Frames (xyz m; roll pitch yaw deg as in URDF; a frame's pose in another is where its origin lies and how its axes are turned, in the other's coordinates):
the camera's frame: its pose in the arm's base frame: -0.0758 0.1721 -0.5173 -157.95 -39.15 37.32
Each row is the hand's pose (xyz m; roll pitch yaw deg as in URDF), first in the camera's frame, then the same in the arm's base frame.
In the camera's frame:
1: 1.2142 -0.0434 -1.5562 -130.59 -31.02 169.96
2: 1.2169 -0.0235 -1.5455 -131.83 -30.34 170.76
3: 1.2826 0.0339 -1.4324 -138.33 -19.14 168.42
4: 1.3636 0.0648 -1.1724 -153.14 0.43 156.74
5: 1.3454 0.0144 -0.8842 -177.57 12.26 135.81
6: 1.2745 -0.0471 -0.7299 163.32 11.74 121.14
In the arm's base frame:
1: 0.2704 -0.2480 1.3805 16.17 71.21 -152.51
2: 0.2896 -0.2515 1.3687 14.76 70.26 -153.12
3: 0.4001 -0.1808 1.3122 22.55 61.07 -136.43
4: 0.5350 0.0088 1.1674 25.42 43.60 -112.06
5: 0.5545 0.2184 0.9635 17.80 29.21 -88.13
6: 0.5013 0.3224 0.8257 8.72 24.67 -72.83

